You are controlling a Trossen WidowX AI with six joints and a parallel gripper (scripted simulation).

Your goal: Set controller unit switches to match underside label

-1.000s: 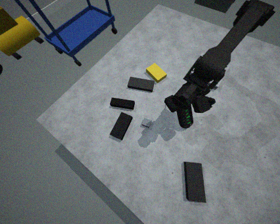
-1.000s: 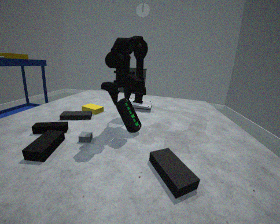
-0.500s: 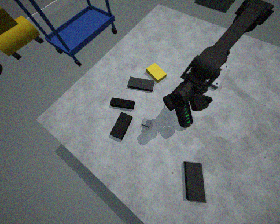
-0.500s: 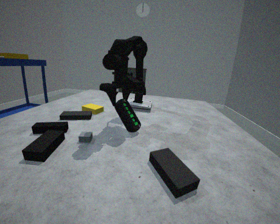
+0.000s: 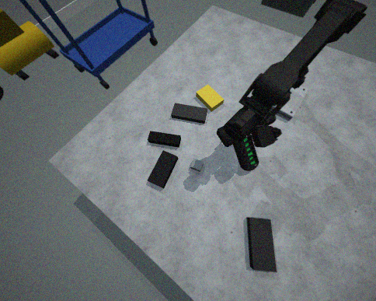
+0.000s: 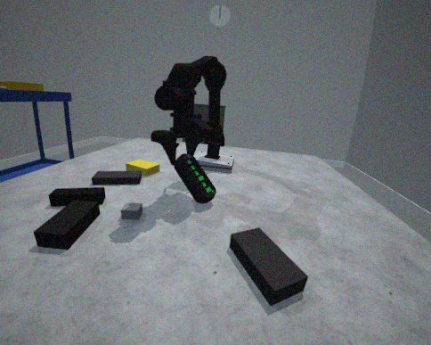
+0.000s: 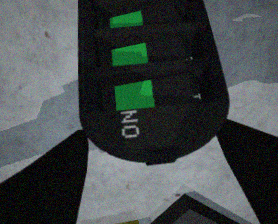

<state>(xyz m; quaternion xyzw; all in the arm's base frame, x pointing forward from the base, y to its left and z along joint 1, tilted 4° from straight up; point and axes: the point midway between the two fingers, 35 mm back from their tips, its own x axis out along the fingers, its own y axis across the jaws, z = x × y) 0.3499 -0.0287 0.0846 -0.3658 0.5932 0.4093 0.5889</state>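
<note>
Now: gripper tip 16 cm short of the grey cube, 7 cm to the left of it and 9 cm above it. The rest, counted from my gripper tip: yellow block: 14 cm behind, 22 cm to the right, 9 cm below; dark block: 24 cm ahead, 25 cm to the left, 9 cm below.
</note>
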